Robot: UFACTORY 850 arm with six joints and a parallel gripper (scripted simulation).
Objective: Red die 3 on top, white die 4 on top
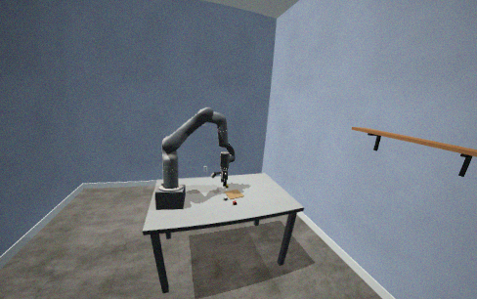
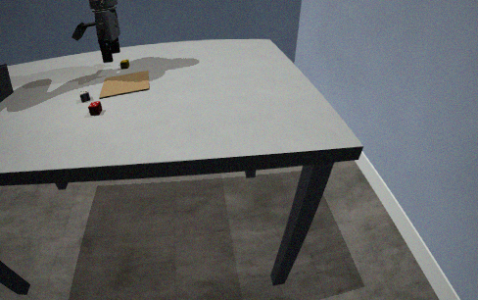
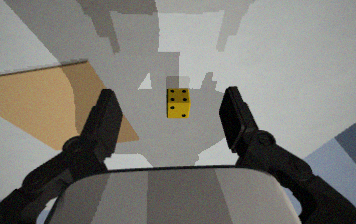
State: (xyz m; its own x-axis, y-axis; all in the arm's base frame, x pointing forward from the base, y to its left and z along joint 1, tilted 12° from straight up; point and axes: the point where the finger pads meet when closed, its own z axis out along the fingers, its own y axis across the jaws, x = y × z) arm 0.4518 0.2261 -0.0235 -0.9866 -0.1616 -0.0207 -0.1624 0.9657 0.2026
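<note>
Now: hand 4 cm short of the yellow die, 4 cm above it and 1 cm to the right of it. Round my hand: tan mat 12 cm to the right, 9 cm ahead, 5 cm below; then white die 21 cm to the right, 4 cm below; then red die 28 cm to the right, 8 cm ahead, 4 cm below.
</note>
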